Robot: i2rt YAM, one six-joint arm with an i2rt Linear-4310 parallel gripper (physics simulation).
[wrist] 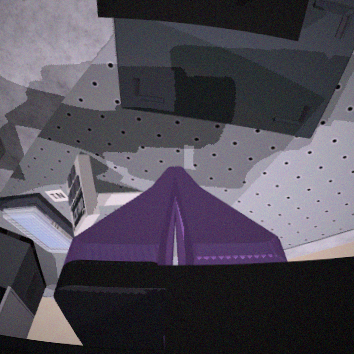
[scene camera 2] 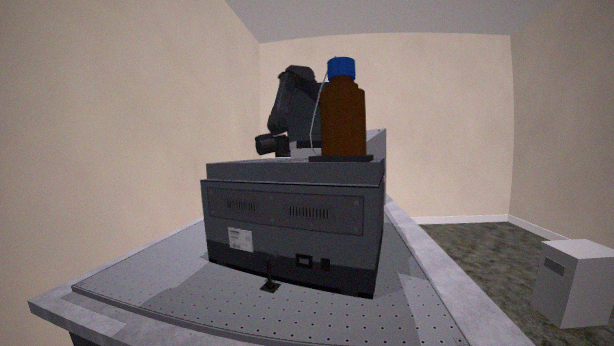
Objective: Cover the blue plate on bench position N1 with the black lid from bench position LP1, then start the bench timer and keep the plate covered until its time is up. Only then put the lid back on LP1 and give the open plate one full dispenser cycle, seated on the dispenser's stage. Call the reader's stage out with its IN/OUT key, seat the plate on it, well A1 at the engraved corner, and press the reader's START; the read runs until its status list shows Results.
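Frame: origin at the arm's base, x right, y down, z ahead, level; metres.
Seen in the pictures: gripper, fingertip midpoint: [wrist: 174, 177].
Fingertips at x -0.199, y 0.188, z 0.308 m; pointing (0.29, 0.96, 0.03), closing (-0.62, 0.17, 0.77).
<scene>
Offsets run from my fingertips to a thing's top centre. "pt": to the spot under its first point.
My gripper [wrist: 174, 177] is shut in the wrist view, its purple fingertips together with nothing between them, above the perforated bench top. A light blue panel in a black frame @(dx +0.388, dy +0.085, dz -0.002 m) [wrist: 42, 229] lies at the lower left beside the N1 label @(pt dx +0.277, dy +0.109, dz -0.017 m) [wrist: 57, 195]; it looks like the blue plate in its holder, but I cannot tell whether a lid is on it. A small pale box with dark panels @(dx +0.185, dy +0.043, dz +0.026 m) [wrist: 82, 192] stands next to it. A dark grey slab with L-shaped corner pieces @(pt dx +0.008, dy +0.100, dz -0.037 m) [wrist: 150, 47] is at the top. I cannot make out the black lid, LP1 or the reader's keys.
In the scene view a large grey housing @(pt dx -0.511, dy -0.034, dz -0.091 m) [scene camera 2: 285, 212] shows its vented back. A brown bottle with a blue cap @(pt dx -0.501, dy -0.195, dz -0.194 m) [scene camera 2: 343, 117] stands on top, and the dark arm [scene camera 2: 295, 100] is behind. A dark box @(pt dx +0.501, dy +0.047, dz -0.008 m) [wrist: 17, 265] is at the wrist view's lower left edge.
</scene>
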